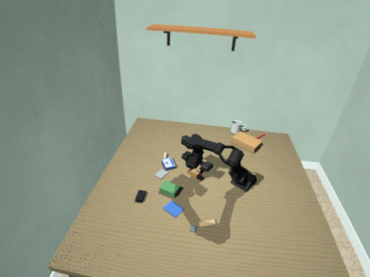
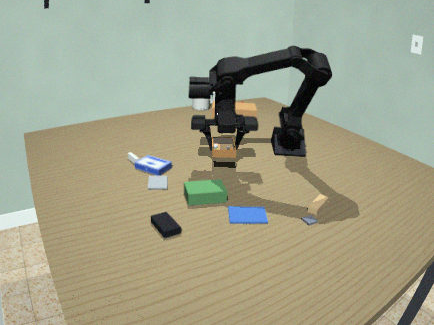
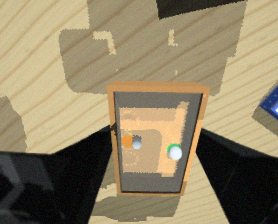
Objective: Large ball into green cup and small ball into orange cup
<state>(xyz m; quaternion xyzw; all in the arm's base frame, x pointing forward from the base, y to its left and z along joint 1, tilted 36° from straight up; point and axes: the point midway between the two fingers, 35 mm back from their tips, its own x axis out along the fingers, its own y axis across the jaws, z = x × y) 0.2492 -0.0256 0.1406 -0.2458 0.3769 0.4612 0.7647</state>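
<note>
Right now my hand is 10 mm past the wooden puzzle, 10 mm to the left of it and 30 mm above it. From my hand the other things lie so: green block 110 mm ahead, 140 mm to the left, 80 mm below; grey tile 210 mm ahead, 30 mm to the left, 90 mm below; blue-white box 200 mm ahead, 60 mm to the right, 80 mm below.
</note>
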